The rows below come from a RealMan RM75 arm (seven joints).
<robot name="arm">
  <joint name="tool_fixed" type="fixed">
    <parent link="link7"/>
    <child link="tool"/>
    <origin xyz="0 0 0"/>
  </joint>
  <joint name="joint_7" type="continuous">
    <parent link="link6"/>
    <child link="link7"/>
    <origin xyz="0 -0.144 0" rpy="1.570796 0 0"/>
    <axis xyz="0 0 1"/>
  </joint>
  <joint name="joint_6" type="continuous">
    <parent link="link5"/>
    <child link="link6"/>
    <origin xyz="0 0 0" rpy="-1.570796 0 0"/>
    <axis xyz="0 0 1"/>
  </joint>
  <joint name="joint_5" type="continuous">
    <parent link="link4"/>
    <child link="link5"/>
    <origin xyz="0 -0.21 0" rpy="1.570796 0 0"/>
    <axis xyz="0 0 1"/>
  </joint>
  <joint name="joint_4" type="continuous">
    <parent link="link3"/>
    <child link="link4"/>
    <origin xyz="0 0 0" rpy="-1.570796 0 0"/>
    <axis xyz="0 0 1"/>
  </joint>
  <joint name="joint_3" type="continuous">
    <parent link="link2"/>
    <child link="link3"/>
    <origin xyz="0 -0.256 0" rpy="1.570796 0 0"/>
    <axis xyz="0 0 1"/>
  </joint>
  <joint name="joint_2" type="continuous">
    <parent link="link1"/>
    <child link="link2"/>
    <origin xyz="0 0 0" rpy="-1.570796 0 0"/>
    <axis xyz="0 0 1"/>
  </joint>
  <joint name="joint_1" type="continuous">
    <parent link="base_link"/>
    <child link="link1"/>
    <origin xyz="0 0 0.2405"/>
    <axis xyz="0 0 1"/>
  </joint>
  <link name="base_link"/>
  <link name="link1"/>
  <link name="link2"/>
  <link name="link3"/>
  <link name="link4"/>
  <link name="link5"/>
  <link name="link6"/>
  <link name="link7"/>
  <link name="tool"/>
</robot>
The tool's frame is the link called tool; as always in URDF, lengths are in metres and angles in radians. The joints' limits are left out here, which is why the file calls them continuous.
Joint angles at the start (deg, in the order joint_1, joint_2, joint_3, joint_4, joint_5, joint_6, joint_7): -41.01, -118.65, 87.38, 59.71, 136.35, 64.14, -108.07
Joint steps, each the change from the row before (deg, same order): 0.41, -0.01, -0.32, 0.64, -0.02, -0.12, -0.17; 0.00, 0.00, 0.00, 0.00, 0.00, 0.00, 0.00; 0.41, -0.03, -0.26, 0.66, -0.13, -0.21, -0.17; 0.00, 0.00, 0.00, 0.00, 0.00, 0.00, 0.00; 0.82, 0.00, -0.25, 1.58, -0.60, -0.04, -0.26; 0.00, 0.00, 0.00, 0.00, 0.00, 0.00, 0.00; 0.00, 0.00, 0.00, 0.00, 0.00, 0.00, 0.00; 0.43, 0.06, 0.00, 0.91, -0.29, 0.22, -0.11; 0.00, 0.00, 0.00, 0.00, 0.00, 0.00, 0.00; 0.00, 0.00, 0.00, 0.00, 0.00, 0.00, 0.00
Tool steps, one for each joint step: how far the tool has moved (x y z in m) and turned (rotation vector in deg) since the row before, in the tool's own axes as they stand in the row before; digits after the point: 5 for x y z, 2 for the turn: -0.00029, -0.00105, -0.00181, 0.54, 0.37, -0.41; 0.00000, 0.00000, 0.00000, 0.00, 0.00, 0.00; 0.00025, -0.00097, -0.00169, 0.57, 0.50, -0.40; 0.00000, 0.00000, 0.00000, 0.00, 0.00, 0.00; 0.00193, -0.00078, -0.00379, 0.74, 1.15, -0.48; 0.00000, 0.00000, 0.00000, 0.00, 0.00, 0.00; 0.00000, 0.00000, 0.00000, 0.00, 0.00, 0.00; 0.00096, 0.00011, -0.00218, 0.18, 0.46, -0.05; 0.00000, 0.00000, 0.00000, 0.00, 0.00, 0.00; 0.00000, 0.00000, 0.00000, 0.00, 0.00, 0.00
